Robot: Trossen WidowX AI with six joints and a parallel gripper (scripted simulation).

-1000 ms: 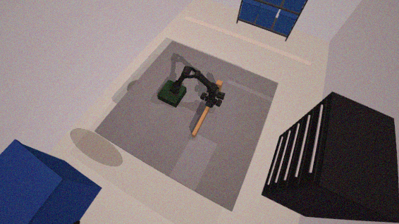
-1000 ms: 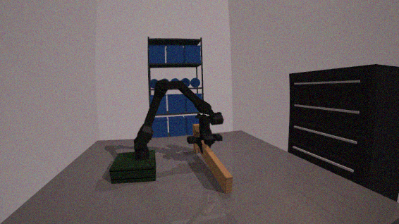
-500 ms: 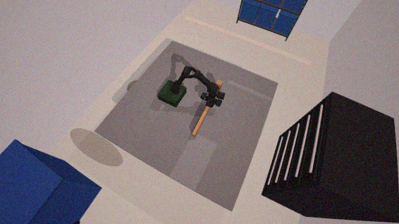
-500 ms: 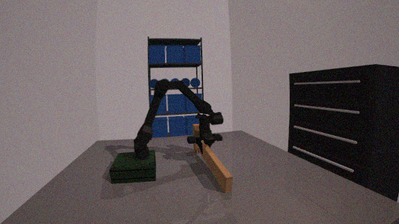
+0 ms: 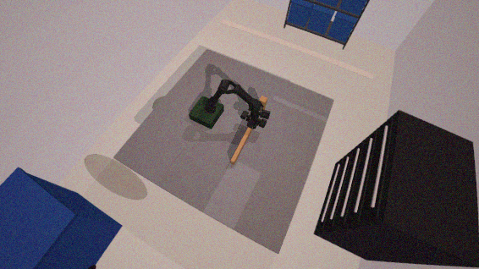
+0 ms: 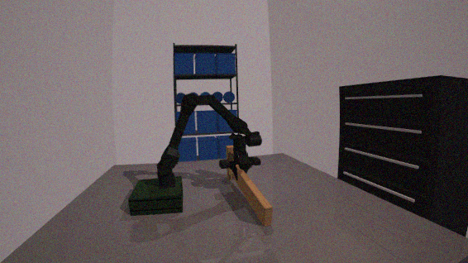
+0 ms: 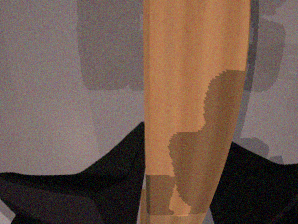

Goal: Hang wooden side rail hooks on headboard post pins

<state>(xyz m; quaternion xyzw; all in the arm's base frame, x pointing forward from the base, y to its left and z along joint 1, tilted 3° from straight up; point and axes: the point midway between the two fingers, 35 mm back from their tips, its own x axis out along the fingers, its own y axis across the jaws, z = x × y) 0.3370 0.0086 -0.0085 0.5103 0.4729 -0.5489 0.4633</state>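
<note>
Right now my gripper tip is 20 mm short of the headboard post, 160 mm to the right of it and 40 mm below it.
</note>
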